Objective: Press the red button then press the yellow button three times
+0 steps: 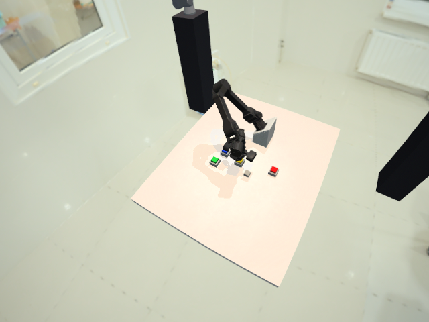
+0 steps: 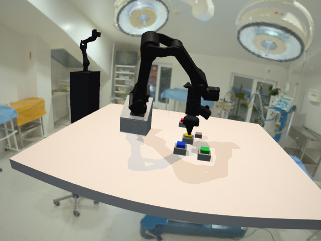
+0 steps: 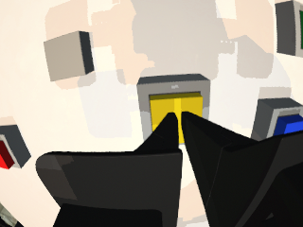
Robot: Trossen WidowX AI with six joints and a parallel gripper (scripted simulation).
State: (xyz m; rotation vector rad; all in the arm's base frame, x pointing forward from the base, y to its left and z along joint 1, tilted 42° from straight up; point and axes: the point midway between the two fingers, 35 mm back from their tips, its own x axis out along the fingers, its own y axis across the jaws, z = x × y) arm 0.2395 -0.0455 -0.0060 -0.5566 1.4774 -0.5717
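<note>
The yellow button is 1 cm below my gripper tip. The rest, counted from my gripper tip: small grey block 5 cm ahead, 8 cm to the left, 2 cm below; then blue button 3 cm behind, 11 cm to the right; then green button 7 cm ahead, 13 cm to the right.
</note>
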